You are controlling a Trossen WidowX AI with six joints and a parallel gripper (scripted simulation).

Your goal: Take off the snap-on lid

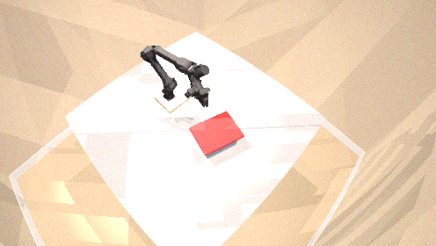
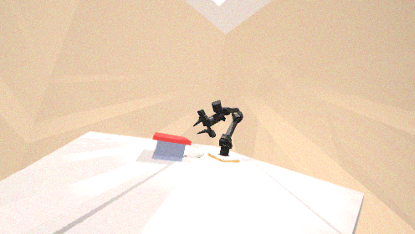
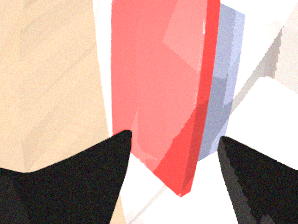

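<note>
My gripper tip is 120 mm short of the red lid, 40 mm to the left of it and 60 mm above it. From my gripper tip the other things lie so: storage box (120 mm ahead, 40 mm to the right, 120 mm below).
</note>
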